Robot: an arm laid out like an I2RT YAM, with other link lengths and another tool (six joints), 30 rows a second.
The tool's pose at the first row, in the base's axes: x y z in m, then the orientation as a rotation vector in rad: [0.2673, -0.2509, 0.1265, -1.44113, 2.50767, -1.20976]
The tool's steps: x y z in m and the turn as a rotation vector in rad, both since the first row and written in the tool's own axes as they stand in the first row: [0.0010, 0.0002, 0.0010, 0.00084, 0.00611, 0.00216]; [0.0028, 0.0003, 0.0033, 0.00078, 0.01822, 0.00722]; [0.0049, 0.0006, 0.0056, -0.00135, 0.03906, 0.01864]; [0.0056, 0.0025, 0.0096, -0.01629, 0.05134, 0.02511]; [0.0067, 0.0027, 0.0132, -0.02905, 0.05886, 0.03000]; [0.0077, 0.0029, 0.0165, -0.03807, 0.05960, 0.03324]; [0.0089, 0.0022, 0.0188, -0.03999, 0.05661, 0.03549]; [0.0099, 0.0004, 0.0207, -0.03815, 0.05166, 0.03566]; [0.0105, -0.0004, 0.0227, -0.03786, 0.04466, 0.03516]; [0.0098, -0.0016, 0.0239, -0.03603, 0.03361, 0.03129]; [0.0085, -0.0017, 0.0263, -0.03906, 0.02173, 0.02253]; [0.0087, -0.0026, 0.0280, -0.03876, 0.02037, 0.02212]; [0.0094, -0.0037, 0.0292, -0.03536, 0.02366, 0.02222]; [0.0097, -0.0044, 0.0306, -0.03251, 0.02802, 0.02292]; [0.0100, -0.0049, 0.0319, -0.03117, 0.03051, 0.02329]
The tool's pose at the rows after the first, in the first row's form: [0.2669, -0.2522, 0.1260, -1.43639, 2.51166, -1.21661]; [0.2667, -0.2549, 0.1250, 1.42170, -2.51363, 1.22438]; [0.2660, -0.2578, 0.1239, 1.38867, -2.51224, 1.23128]; [0.2657, -0.2602, 0.1202, 1.36685, -2.51418, 1.21571]; [0.2662, -0.2632, 0.1179, 1.35180, -2.51696, 1.20118]; [0.2667, -0.2659, 0.1158, 1.34577, -2.52164, 1.18908]; [0.2673, -0.2684, 0.1150, 1.34578, -2.52626, 1.18545]; [0.2687, -0.2708, 0.1152, 1.35069, -2.52931, 1.18611]; [0.2697, -0.2727, 0.1145, 1.35798, -2.53336, 1.18364]; [0.2714, -0.2733, 0.1141, 1.37315, -2.53635, 1.18126]; [0.2731, -0.2738, 0.1121, 1.39347, -2.53589, 1.17089]; [0.2743, -0.2752, 0.1115, 1.39528, -2.53629, 1.17070]; [0.2751, -0.2768, 0.1116, 1.39272, -2.53354, 1.17694]; [0.2759, -0.2781, 0.1111, 1.38836, -2.53081, 1.18290]; [0.2766, -0.2792, 0.1106, 1.38584, -2.52927, 1.18588]
